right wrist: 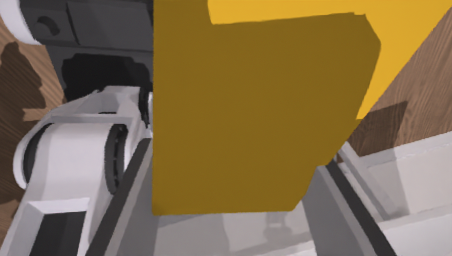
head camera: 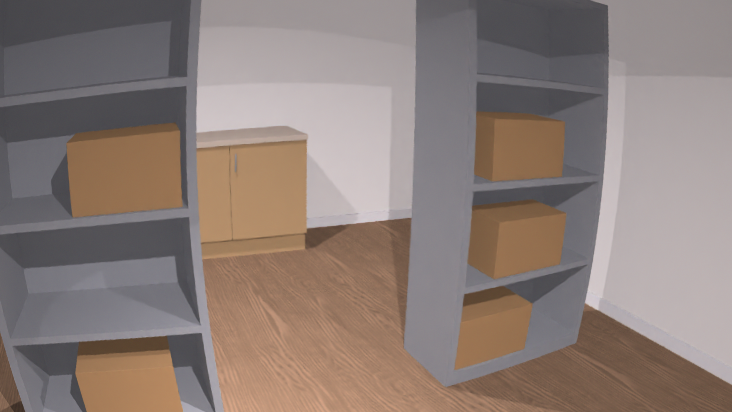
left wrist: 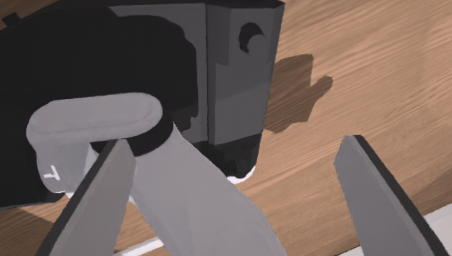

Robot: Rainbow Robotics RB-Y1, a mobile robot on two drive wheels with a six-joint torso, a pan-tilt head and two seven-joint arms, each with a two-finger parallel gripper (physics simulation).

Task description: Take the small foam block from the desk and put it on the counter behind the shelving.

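Frame: origin at the robot's base, x ahead, y left, z up, level; metres.
Seen in the pictures: left gripper, between the fingertips: [left wrist: 234, 150]; right gripper, between the fingertips: [right wrist: 228, 149].
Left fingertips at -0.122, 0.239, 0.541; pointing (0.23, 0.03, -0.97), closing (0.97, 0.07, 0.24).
Observation:
A point is followed by its place in that frame, as x, y, z.
The yellow foam block [right wrist: 250, 115] @(0.238, -0.197, 0.895) fills the middle of the right wrist view. My right gripper [right wrist: 228, 149] @(0.198, -0.201, 0.870) is shut on it, one finger on each side. My left gripper [left wrist: 234, 150] @(-0.122, 0.239, 0.541) is open, its fingers wide apart with nothing between them. The counter [head camera: 251, 136] @(3.925, 0.890, 0.911), a pale top on a light wood cabinet with doors, stands against the far wall in the head view, seen through the gap between two grey shelving units; its left part is hidden behind the left unit [head camera: 193, 153] @(1.649, 0.602, 1.180). Neither gripper shows in the head view.
The right shelving unit [head camera: 440, 179] @(2.280, -0.297, 0.969) stands right of the gap. Cardboard boxes [head camera: 128, 171] @(1.565, 0.837, 1.137) [head camera: 530, 237] @(2.283, -0.750, 0.709) sit on the shelves of both units. Wood floor [head camera: 307, 317] @(2.862, 0.357, 0.000) runs through the gap to the counter. A white surface [right wrist: 420, 175] @(-0.769, -1.707, 0.238) shows at the lower right of the right wrist view.

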